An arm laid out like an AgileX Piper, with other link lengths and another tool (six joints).
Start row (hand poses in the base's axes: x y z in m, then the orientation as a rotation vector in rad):
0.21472 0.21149 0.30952 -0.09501 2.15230 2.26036
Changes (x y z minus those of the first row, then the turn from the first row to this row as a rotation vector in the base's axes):
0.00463 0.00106 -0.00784 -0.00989 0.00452 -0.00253
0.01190 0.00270 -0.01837 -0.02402 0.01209 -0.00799
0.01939 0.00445 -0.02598 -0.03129 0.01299 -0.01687
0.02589 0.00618 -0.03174 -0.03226 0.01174 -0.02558
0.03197 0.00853 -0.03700 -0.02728 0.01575 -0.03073
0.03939 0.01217 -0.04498 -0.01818 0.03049 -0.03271
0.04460 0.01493 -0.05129 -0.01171 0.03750 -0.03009
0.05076 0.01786 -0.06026 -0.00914 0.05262 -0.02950
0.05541 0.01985 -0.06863 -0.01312 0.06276 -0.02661
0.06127 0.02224 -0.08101 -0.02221 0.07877 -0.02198
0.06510 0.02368 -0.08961 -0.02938 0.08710 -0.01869
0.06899 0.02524 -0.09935 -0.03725 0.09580 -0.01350
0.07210 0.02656 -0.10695 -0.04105 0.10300 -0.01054
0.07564 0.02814 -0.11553 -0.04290 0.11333 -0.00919
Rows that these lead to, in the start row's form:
0.21935 0.21255 0.30168 -0.08737 2.16471 2.25098
0.22662 0.21419 0.29115 -0.07317 2.18205 2.23706
0.23411 0.21594 0.28354 -0.06258 2.18668 2.22504
0.24061 0.21767 0.27778 -0.05451 2.18316 2.21870
0.24669 0.22002 0.27252 -0.04438 2.17706 2.22335
0.25411 0.22366 0.26454 -0.02558 2.17278 2.23962
0.25932 0.22642 0.25823 -0.02043 2.16989 2.25155
0.26548 0.22935 0.24926 -0.00392 2.17425 2.26240
0.27013 0.23134 0.24089 -0.00442 -2.17736 -2.25715
0.27599 0.23373 0.22851 -0.01738 -2.17693 -2.23709
0.27982 0.23517 0.21991 -0.02310 -2.17883 -2.22352
0.28371 0.23673 0.21017 -0.02714 -2.18022 -2.20810
0.28682 0.23805 0.20257 -0.03195 -2.17909 -2.19900
0.29036 0.23963 0.19399 -0.04196 -2.17509 -2.19131

